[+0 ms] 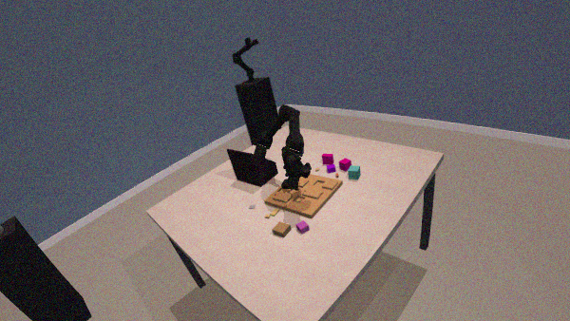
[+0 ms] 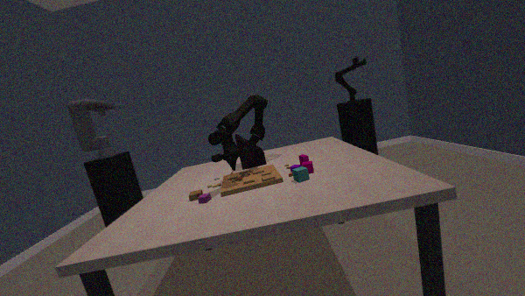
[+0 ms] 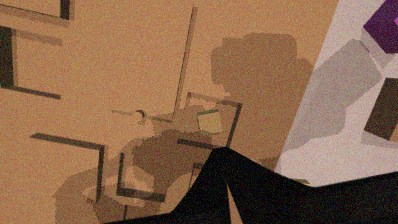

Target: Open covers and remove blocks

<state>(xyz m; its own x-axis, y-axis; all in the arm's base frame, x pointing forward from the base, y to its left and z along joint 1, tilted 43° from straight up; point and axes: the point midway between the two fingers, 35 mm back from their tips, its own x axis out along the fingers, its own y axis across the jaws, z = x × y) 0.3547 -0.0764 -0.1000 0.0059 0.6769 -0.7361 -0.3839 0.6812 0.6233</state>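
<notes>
My gripper tip is now 220 mm past the tiny grey block, 130 mm to the left of it and 80 mm above it. Also, from my gripper tip: small orange block (60 mm ahead, 270 mm to the left, 70 mm below); then brown block (50 mm ahead, 200 mm to the right, 70 mm below); then teal block (150 mm ahead, 300 mm to the left, 50 mm below).
</notes>
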